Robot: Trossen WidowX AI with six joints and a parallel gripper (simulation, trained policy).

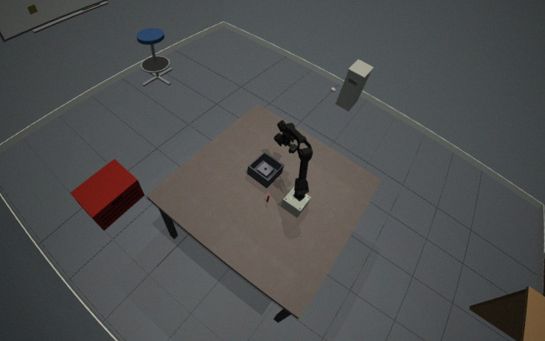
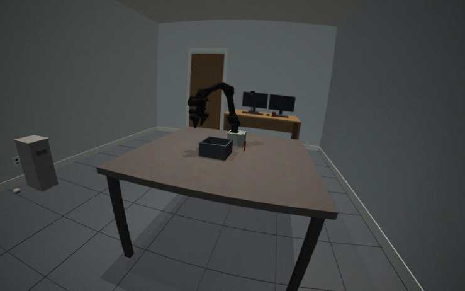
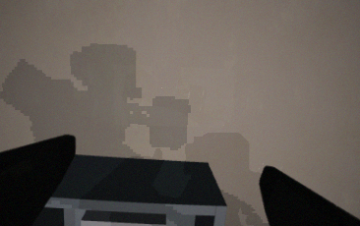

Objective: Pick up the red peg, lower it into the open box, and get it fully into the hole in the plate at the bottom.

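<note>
The red peg is 330 mm to the left of my gripper tip, 160 mm behind it and 130 mm below it. The rest, counted from my gripper tip: plate 170 mm to the left, 130 mm below, 20 mm ahead; dark box 170 mm to the left, 150 mm below, 20 mm ahead.
</note>
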